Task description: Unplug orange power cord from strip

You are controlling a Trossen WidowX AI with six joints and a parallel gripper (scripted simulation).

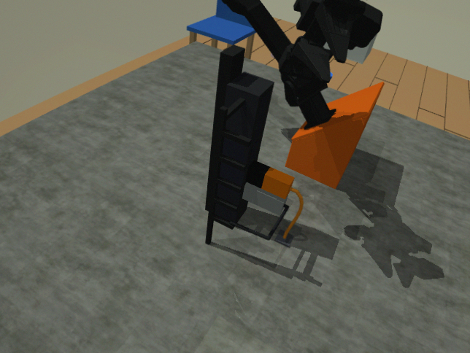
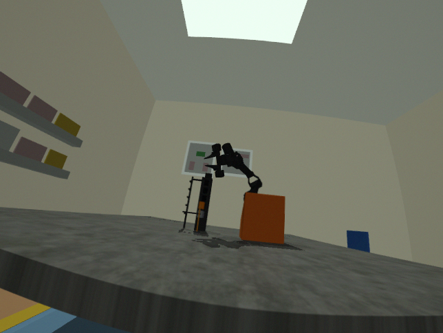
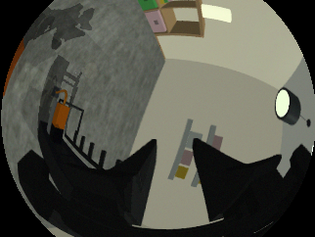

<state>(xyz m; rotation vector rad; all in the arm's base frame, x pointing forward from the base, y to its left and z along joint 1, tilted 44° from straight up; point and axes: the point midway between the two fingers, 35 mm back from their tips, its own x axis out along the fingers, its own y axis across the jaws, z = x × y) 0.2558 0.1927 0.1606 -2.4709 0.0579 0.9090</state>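
The orange plug is 1 cm behind my gripper tip, 5 cm to the right of it and 21 cm below it.
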